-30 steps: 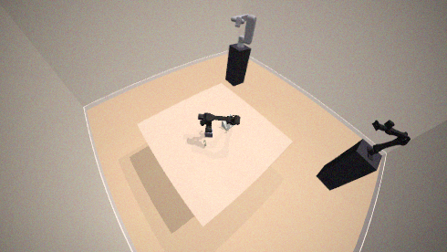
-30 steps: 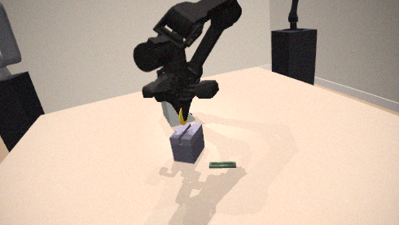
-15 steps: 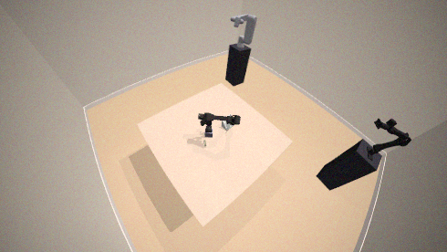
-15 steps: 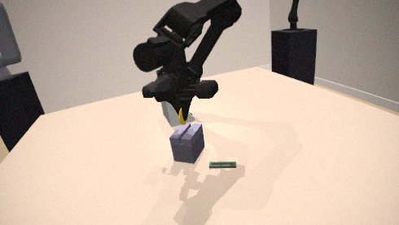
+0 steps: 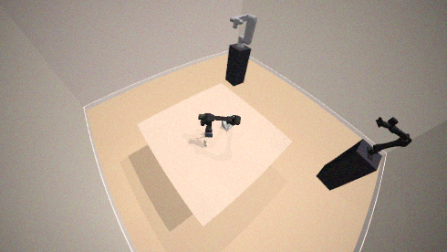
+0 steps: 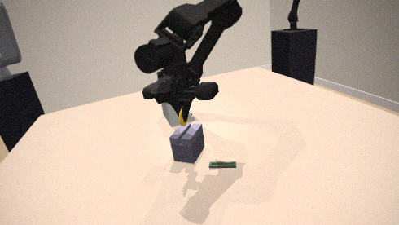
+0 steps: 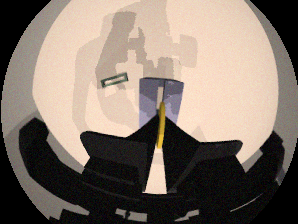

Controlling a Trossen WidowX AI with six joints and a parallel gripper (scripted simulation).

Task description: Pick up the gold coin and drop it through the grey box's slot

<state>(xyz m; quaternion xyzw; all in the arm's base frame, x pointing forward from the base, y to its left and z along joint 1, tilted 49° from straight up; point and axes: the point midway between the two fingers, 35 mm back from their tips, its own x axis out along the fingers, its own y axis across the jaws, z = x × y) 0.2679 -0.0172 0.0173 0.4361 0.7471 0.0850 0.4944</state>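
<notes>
My gripper tip is 1 cm below the gold coin.
</notes>
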